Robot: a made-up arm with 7 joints.
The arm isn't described. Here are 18 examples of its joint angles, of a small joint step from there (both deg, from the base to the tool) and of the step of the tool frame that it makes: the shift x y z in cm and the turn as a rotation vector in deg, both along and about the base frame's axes.
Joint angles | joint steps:
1: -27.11 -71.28 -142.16 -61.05 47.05 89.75 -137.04 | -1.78 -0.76 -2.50 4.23 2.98 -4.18 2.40
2: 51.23 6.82 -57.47 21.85 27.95 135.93 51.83 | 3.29 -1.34 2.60 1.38 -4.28 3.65 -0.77
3: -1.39 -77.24 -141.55 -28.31 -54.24 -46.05 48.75 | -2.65 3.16 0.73 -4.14 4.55 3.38 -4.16
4: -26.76 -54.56 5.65 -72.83 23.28 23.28 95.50 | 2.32 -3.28 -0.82 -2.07 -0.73 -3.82 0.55
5: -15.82 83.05 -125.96 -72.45 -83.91 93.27 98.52 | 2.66 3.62 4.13 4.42 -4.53 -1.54 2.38
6: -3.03 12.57 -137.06 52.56 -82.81 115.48 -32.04 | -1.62 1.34 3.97 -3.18 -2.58 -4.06 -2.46
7: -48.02 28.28 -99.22 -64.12 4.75 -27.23 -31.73 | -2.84 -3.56 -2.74 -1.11 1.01 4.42 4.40
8: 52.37 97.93 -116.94 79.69 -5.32 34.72 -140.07 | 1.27 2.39 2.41 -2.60 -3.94 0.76 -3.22
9: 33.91 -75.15 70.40 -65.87 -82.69 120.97 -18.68 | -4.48 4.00 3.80 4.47 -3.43 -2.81 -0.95
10: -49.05 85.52 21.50 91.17 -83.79 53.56 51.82 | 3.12 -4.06 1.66 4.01 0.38 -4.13 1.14
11: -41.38 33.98 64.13 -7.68 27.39 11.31 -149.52 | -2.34 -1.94 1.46 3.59 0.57 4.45 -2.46
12: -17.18 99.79 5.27 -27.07 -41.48 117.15 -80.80 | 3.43 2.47 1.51 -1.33 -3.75 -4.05 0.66
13: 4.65 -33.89 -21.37 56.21 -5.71 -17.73 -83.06 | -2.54 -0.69 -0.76 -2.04 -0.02 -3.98 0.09
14: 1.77 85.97 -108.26 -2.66 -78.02 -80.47 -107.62 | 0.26 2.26 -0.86 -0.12 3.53 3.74 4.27
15: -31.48 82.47 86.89 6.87 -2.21 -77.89 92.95 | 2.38 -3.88 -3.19 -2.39 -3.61 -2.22 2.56
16: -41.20 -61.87 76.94 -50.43 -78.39 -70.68 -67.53 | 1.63 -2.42 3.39 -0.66 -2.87 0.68 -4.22
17: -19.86 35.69 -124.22 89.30 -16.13 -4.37 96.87 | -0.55 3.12 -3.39 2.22 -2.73 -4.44 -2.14
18: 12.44 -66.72 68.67 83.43 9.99 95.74 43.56 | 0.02 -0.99 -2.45 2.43 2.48 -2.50 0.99
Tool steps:
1: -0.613 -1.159 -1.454 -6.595 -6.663 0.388
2: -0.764 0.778 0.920 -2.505 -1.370 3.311
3: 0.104 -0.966 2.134 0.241 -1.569 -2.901
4: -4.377 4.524 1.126 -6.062 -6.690 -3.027
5: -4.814 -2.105 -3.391 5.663 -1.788 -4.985
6: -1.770 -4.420 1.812 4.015 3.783 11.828
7: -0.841 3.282 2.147 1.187 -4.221 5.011
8: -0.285 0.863 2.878 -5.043 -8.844 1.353
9: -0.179 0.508 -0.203 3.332 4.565 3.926
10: 3.473 -0.387 0.064 -1.644 0.010 -4.166
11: -3.538 1.618 0.207 0.355 1.685 10.039
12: 1.544 0.152 -0.086 -3.516 -3.941 -2.433
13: 1.122 -0.517 1.993 -5.618 2.791 0.160
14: -0.294 1.372 0.878 1.039 2.424 -6.648
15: 3.444 -5.687 -1.609 -5.996 -3.626 -8.915
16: -0.883 1.348 -1.991 -0.866 -2.085 2.855
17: -1.041 0.948 1.873 4.576 4.301 2.834
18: -1.790 2.656 0.386 -3.465 -0.335 -4.616
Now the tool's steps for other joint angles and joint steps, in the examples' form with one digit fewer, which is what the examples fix.
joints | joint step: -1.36 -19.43 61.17 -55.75 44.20 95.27 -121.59 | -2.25 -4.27 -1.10 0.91 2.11 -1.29 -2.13
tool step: 0.70 1.74 0.56 -3.82 -1.42 1.01
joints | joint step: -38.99 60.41 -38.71 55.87 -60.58 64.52 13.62 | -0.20 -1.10 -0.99 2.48 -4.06 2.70 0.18
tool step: 1.09 0.84 -0.57 3.15 -0.48 0.70
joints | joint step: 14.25 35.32 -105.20 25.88 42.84 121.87 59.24 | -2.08 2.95 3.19 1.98 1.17 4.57 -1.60
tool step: 1.58 -0.13 -0.09 -2.80 -4.13 4.01
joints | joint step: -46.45 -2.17 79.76 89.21 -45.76 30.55 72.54 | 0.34 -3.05 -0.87 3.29 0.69 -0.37 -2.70
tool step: -0.14 -3.50 0.38 -2.84 -0.59 0.98
